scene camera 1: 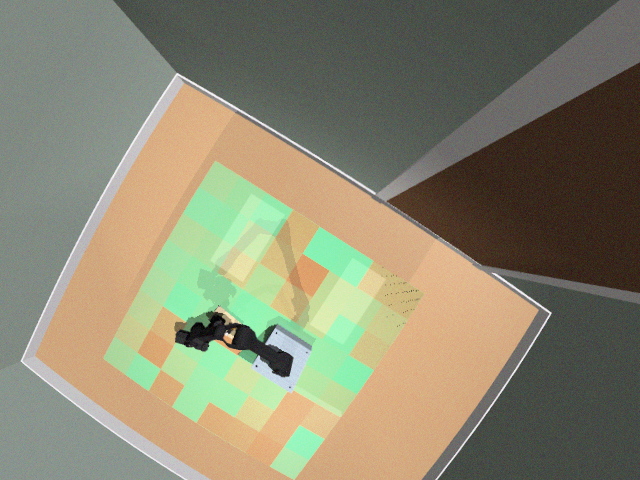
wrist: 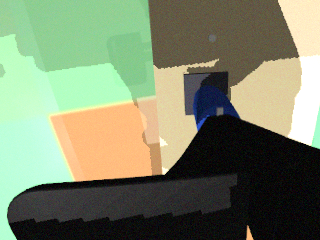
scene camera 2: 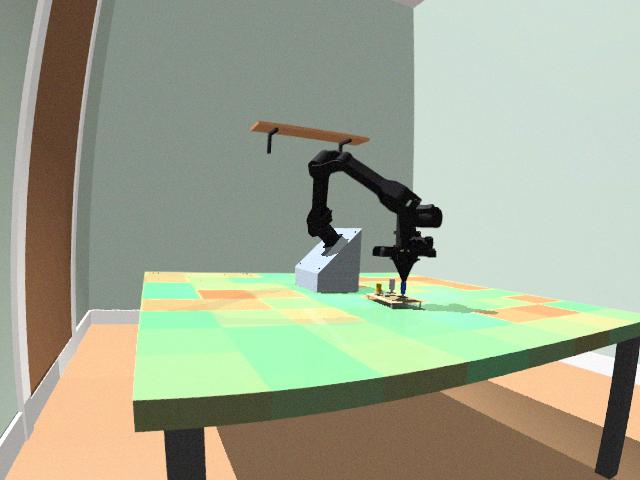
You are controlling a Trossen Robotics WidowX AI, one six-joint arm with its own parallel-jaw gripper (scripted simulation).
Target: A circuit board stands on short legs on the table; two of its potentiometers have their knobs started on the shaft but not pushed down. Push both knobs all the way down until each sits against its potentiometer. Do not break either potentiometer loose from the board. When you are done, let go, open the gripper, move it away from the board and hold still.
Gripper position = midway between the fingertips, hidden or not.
Note:
In view: my gripper (scene camera 2: 403,282) and a blue knob (wrist: 208,101).
My gripper is seen too in the wrist view (wrist: 217,126).

